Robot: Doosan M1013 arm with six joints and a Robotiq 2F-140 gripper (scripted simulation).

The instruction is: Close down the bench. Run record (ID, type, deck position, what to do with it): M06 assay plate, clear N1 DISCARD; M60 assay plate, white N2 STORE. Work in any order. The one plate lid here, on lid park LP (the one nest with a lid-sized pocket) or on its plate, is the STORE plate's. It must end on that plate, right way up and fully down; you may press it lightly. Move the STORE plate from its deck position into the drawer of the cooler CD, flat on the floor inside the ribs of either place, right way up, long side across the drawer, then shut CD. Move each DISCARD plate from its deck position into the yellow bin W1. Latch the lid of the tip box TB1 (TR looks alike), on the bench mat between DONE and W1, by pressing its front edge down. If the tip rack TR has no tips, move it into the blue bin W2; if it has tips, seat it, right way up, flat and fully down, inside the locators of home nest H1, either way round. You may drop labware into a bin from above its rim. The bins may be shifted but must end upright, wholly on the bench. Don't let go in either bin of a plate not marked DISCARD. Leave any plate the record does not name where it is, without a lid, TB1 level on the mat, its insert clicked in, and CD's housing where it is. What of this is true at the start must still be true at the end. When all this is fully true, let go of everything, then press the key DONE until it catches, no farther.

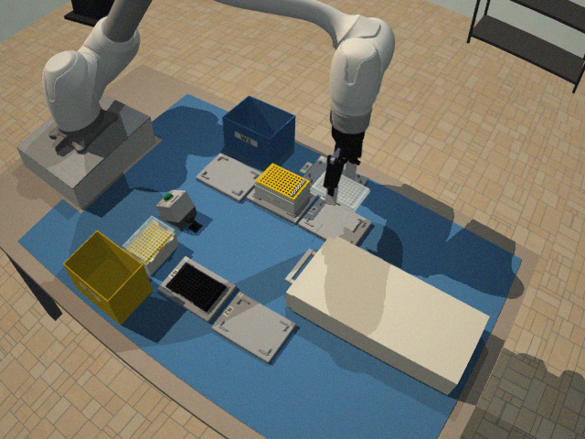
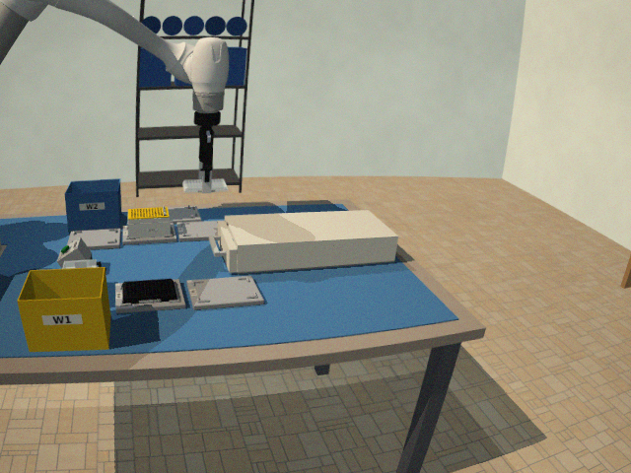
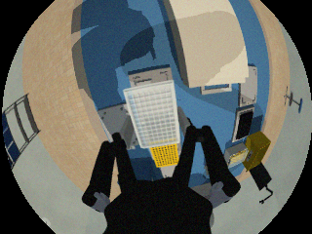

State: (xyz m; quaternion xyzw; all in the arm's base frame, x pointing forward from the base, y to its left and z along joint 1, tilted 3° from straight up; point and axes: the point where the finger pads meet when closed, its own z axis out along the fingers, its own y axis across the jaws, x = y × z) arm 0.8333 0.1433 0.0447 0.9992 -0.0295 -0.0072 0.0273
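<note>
Right now the yellow bin W1 is 390 mm behind my hand, 490 mm to the right of it and 130 mm below it. Also, from my hand: tip rack TR: 180 mm behind, 110 mm below; then clear plate: 20 mm below; then drawer: 150 mm ahead, 190 mm to the right, 140 mm below.
</note>
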